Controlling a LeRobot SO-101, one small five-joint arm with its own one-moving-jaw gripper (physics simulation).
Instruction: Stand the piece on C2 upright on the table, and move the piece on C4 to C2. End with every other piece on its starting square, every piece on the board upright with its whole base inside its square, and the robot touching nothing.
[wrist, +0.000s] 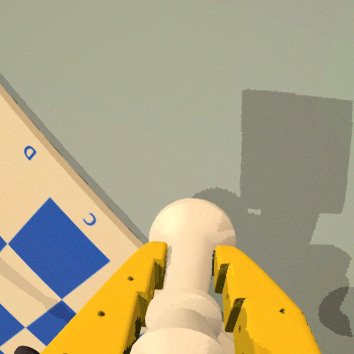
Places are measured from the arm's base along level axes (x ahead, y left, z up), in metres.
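Pixels of known places: hand, tool point: (165, 259).
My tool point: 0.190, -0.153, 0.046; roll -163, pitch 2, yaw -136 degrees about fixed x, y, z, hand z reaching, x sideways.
Observation:
Behind a point stands the place of what it marks, as x, y, z.
My gripper (191, 262) {0.190, -0.153, 0.046} is shut on a white chess piece (192, 285) {0.188, -0.161, 0.062}, with the two yellow jaws against its sides. The piece's broad round base (192, 217) {0.192, -0.163, 0.037} points away from the camera, beyond the jaw tips, and its collar and head show toward the bottom edge. It is over the grey table (150, 75) {0.234, -0.177, 0.000}, just off the board's lettered edge near the C label. A round shadow lies right by the base; whether the base touches the table is not clear. Square C2 is largely hidden by the left jaw, and no piece on C4 shows.
The chessboard (52, 175) {0.234, -0.121, 0.006} fills the left side, its edge running diagonally down to behind the left jaw. The letters D and C show on its border. Part of a black piece (26, 350) {0.180, -0.024, 0.009} shows at the bottom left. The arm's shadow lies across the table on the right.

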